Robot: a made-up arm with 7 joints.
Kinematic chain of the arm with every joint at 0, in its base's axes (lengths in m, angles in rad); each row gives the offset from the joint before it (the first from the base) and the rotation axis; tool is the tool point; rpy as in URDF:
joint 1: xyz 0 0 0.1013 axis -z
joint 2: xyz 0 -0.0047 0.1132 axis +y
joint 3: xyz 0 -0.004 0.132 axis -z
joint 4: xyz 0 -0.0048 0.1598 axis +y
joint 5: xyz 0 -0.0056 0.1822 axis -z
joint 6: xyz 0 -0.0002 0.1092 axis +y
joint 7: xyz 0 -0.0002 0.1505 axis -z
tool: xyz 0 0 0 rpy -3.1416 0 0
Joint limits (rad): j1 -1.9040..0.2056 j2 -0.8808..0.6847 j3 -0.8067..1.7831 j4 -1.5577..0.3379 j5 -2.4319..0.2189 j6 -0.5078..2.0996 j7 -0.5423..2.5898
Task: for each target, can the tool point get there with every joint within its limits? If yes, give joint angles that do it. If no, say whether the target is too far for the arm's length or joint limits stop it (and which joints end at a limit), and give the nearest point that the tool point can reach.
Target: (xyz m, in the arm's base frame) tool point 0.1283 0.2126 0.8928
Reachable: yes | joints -0.9399 0.2451 0.1717 0.1313 -1.3458 0.3727 2.2774
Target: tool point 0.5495 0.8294 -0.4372
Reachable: no: too far | nearest point 0.2481 0.3745 0.2907 | short by 0.910 m
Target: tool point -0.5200 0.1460 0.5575
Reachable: yes | joints -0.0682 -0.4676 0.4207 -1.0221 -1.1908 0.4553 0.9125
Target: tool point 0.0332 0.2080 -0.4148
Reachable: no: joint limits stop it (at a limit: joint 1, joint 2, joint 4, joint 5) | nearest point -0.3167 0.2043 0.0857 | short by 0.611 m
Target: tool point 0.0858 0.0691 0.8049
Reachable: yes | joints 0.0239 0.4675 -0.2856 -0.6859 -1.2408 1.4257 2.2754
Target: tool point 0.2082 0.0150 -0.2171
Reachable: no: joint limits stop it (at a limit: joint 1, joint 2, joint 4, joint 5) | nearest point 0.2642 -0.2594 0.1029 | short by 0.425 m
